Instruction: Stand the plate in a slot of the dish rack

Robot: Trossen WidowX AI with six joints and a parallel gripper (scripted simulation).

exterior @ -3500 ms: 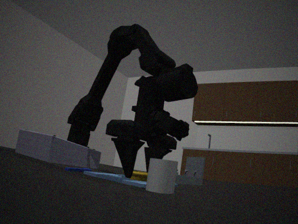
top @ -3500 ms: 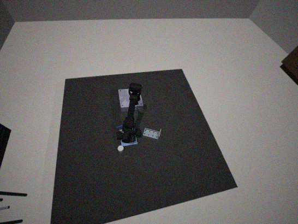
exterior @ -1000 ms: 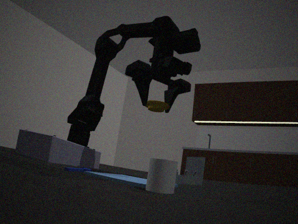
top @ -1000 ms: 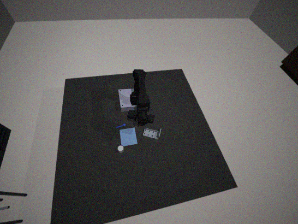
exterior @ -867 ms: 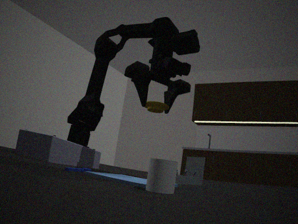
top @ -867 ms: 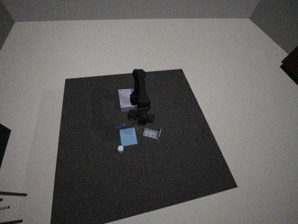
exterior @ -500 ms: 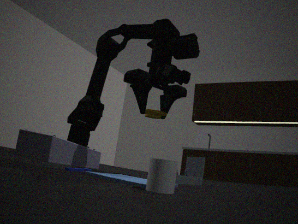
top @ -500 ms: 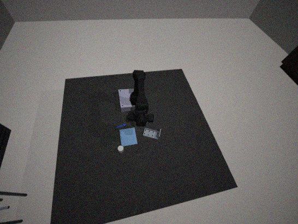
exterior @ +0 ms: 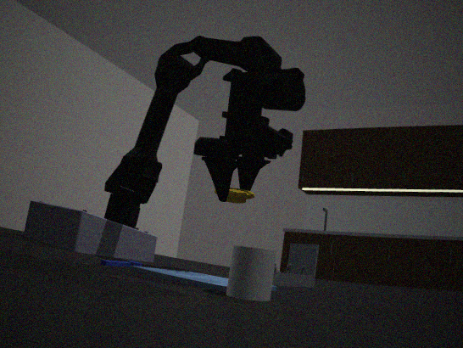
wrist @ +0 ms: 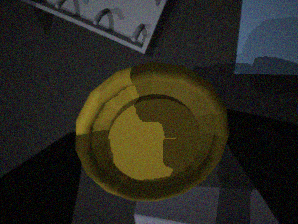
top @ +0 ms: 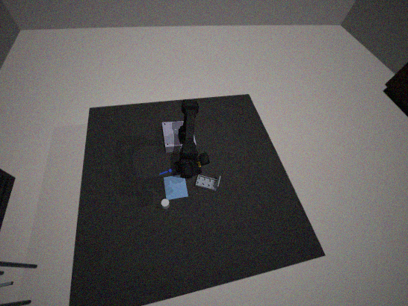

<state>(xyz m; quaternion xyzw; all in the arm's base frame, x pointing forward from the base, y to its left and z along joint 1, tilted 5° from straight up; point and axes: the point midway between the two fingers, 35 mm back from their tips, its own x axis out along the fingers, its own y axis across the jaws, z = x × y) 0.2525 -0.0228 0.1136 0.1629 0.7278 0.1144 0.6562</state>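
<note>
My gripper tip is 110 mm above the grey dish rack, 70 mm short of it and 60 mm to the right of it. Round my gripper tip: blue spoon: 160 mm to the right, 130 mm below, 80 mm behind; light blue square mat: 130 mm to the right, 130 mm below, 30 mm ahead; yellow plate: 10 mm above.
</note>
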